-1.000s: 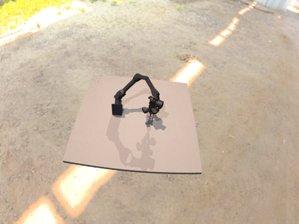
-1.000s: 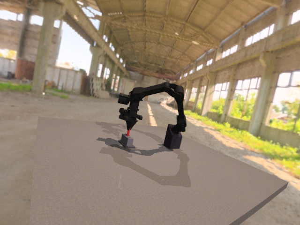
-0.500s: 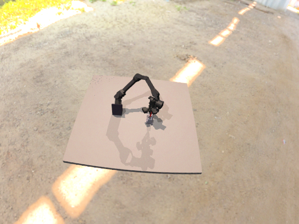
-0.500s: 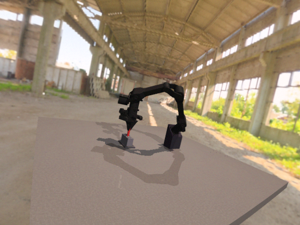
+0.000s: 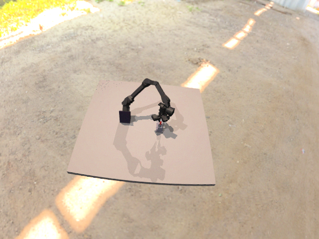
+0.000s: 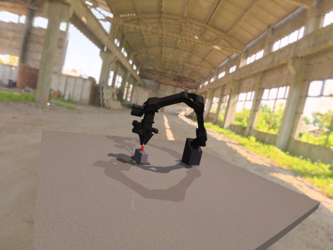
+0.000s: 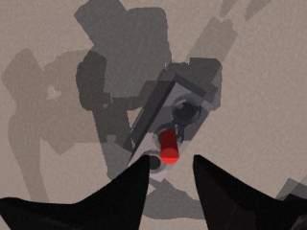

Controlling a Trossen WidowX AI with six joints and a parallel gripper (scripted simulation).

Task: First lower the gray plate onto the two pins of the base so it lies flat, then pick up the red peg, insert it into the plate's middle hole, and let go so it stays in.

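My gripper tip is 50 mm above the red peg. The rest, counted from my gripper tip: gray plate 50 mm below; then base 90 mm below.
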